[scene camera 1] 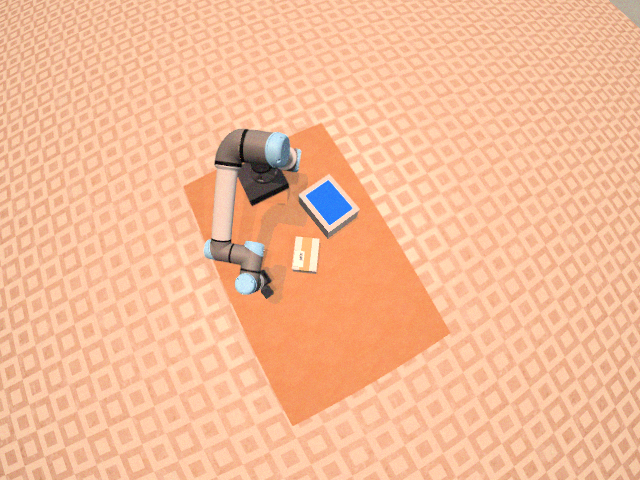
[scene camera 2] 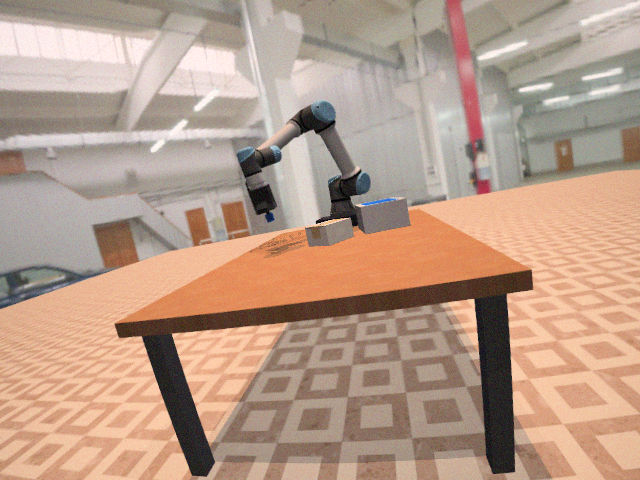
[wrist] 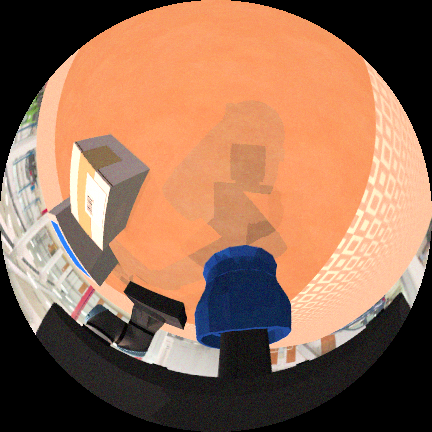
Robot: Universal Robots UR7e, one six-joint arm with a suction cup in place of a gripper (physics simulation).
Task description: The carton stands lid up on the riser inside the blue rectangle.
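Places are measured from the arm's base along level axes (x back, y left, z down), in millimetres.
Pixels of known places: hand, its tool point: (scene camera 2: 271, 220) (wrist: 239, 275); arm's base, origin of its link: (scene camera 1: 264, 171) (scene camera 2: 343, 215) (wrist: 149, 312).
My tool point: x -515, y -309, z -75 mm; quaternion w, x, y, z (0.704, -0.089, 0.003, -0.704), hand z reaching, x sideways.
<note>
Ahead of a thing's pixels: the offset from my tool point to its middle. "pt": to the spot under its first point. Level surfaces: height alone.
The carton @(dz +95, dx +2, dy +238 mm) (scene camera 1: 309, 255) (scene camera 2: 329, 233) (wrist: 91, 196) stands on the table beside the riser, with tape and a white label on its upward face. The riser @(dz +76, dx +148, dy +479 mm) (scene camera 1: 329, 228) (scene camera 2: 384, 216) (wrist: 95, 260) is a grey block with the blue rectangle @(pt dz +16, dx +144, dy +479 mm) (scene camera 1: 329, 202) (scene camera 2: 379, 202) (wrist: 70, 248) on its top. Nothing stands on the blue rectangle. My gripper, a blue suction cup (scene camera 2: 269, 217) (wrist: 241, 295), points down and hangs in the air above the table, to the side of the carton and apart from it. It is open and holds nothing. In scene camera 1 the cup is hidden under the wrist.
The orange table @(dz +136 mm) (scene camera 1: 361, 320) (scene camera 2: 330, 289) bears everything. The arm's black base (scene camera 1: 262, 188) (wrist: 155, 305) stands near the riser. The forearm (scene camera 1: 224, 206) runs high along one long edge of the table. The shadow of the arm lies on the table top.
</note>
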